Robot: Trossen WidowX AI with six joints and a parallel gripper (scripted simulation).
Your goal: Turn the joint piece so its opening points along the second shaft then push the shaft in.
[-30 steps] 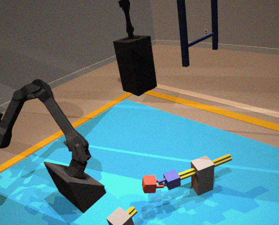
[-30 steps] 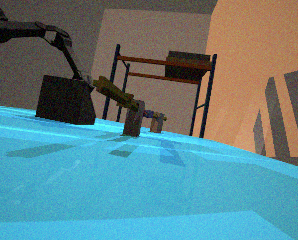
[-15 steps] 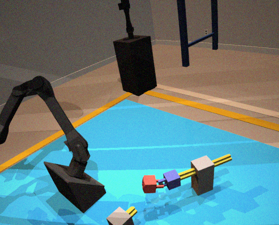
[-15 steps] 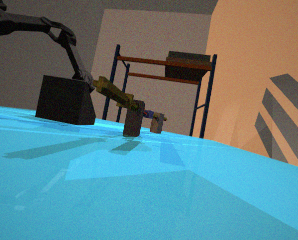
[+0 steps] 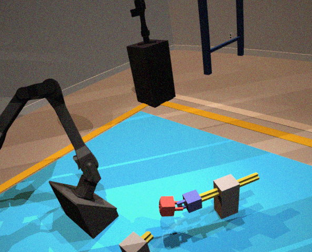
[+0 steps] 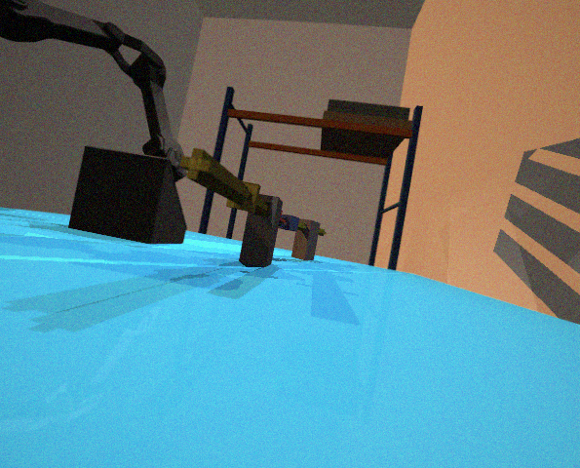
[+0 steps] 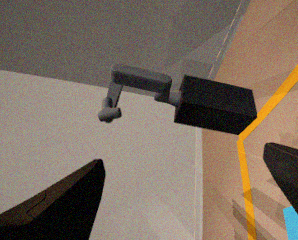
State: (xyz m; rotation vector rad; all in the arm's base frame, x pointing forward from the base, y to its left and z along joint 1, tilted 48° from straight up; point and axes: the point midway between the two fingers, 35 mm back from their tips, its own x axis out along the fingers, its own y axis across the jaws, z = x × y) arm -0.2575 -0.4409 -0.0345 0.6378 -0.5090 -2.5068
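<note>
Right now the red square joint piece is 570 mm ahead of my gripper tip, 510 mm to the left of it and 250 mm below it.
</note>
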